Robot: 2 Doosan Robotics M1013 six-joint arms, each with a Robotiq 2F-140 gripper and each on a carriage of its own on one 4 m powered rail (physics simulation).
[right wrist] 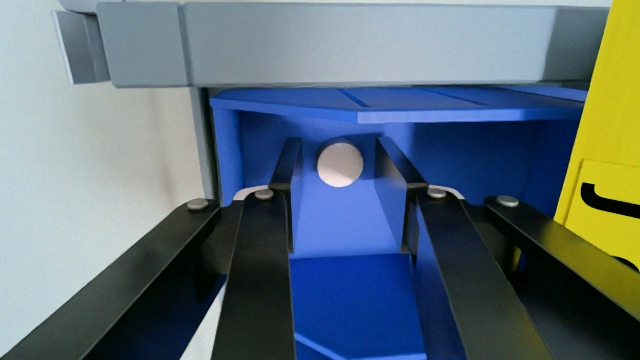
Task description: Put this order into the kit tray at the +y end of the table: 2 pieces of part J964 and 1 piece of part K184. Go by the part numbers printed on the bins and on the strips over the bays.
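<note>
A piece with a pale round face (340, 165) is in a blue bin (470, 155), in the upper middle of the right wrist view. My right gripper (338, 161) is open, with one finger to the left of the piece and one to the right. Gaps show on both sides, so neither finger touches it in this view. A yellow strip (600, 120) at the right edge shows a black J; the rest of its number is cut off or hidden. My left gripper, part K184 and the kit tray do not show.
A grey rail (370, 45) runs across the top of the view, close above the bin's upper blue wall. A grey bracket (82, 47) sticks out at its left end. A grey upright (205, 145) stands along the bin's left side. A dark blue panel (355, 300) lies below, between the gripper's links.
</note>
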